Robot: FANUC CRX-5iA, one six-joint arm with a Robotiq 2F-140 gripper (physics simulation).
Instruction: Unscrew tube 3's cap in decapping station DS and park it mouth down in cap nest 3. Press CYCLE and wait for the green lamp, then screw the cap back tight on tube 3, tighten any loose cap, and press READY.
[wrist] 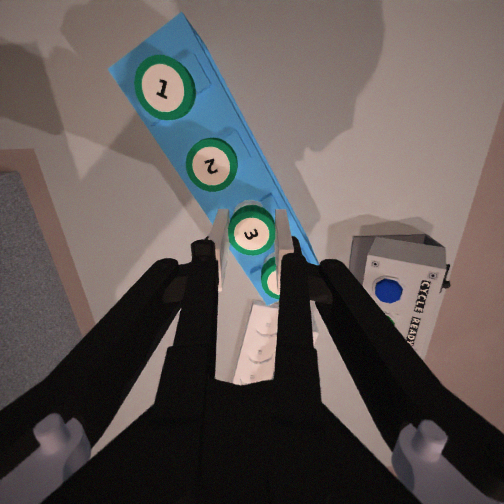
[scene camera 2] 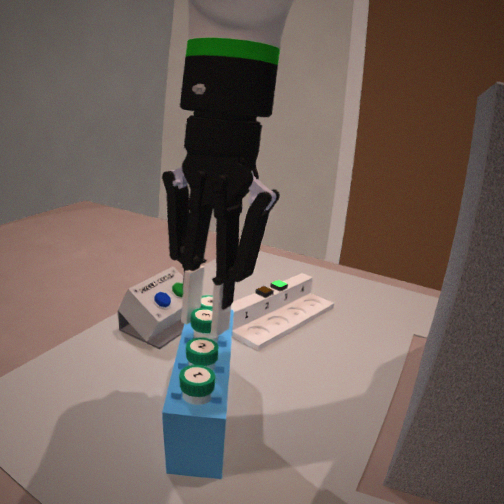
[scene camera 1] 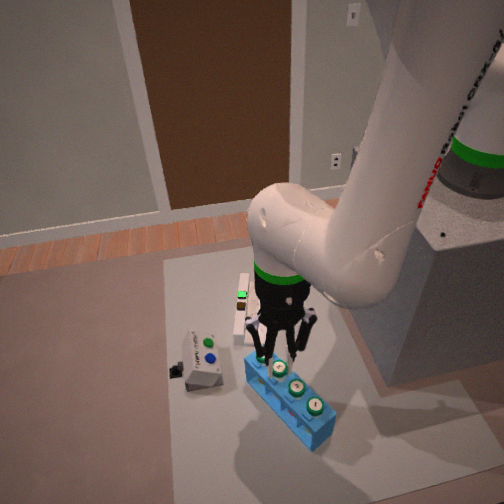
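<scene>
The blue decapping station [scene camera 1: 290, 400] holds several tubes with green-rimmed numbered caps. Cap 3 [wrist: 251, 234] sits on tube 3, slightly higher than caps 1 [wrist: 164, 87] and 2 [wrist: 212, 164]. My gripper [wrist: 250, 235] points straight down, its two grey pads against opposite sides of cap 3, shut on it. This also shows in the scene camera 2 view [scene camera 2: 205, 322]. Cap 4 [wrist: 271, 280] is partly hidden behind my fingers. The white cap nest tray [scene camera 2: 282, 320] lies behind the station with its nests empty. Its green lamp [scene camera 2: 279, 284] is lit.
The grey button box [scene camera 1: 202, 360] stands left of the station, with a blue CYCLE button [wrist: 388, 290] and a green button [scene camera 1: 208, 342]. A dark unlit lamp [scene camera 2: 264, 291] sits beside the green one. The grey robot pedestal [scene camera 1: 450, 300] rises at the right.
</scene>
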